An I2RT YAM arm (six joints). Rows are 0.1 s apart.
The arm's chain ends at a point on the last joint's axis. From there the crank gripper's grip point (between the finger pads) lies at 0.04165 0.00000 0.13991 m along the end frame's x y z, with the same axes.
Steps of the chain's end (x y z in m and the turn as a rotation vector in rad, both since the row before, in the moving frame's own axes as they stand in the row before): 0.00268, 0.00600, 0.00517, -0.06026, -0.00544, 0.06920; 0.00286, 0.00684, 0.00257, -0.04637, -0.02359, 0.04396; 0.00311, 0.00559, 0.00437, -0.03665, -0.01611, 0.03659; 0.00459, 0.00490, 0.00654, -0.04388, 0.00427, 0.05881; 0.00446, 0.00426, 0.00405, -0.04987, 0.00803, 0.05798
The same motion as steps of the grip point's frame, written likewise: 0.00153, 0.01728, 0.00505, -0.06026, -0.00544, 0.06920; -0.00063, 0.01510, 0.00332, -0.04637, -0.02359, 0.04396; 0.00073, 0.01221, 0.00490, -0.03665, -0.01611, 0.03659; 0.00493, 0.01349, 0.00617, -0.04388, 0.00427, 0.05881; 0.00531, 0.01367, 0.00348, -0.04987, 0.00803, 0.05798
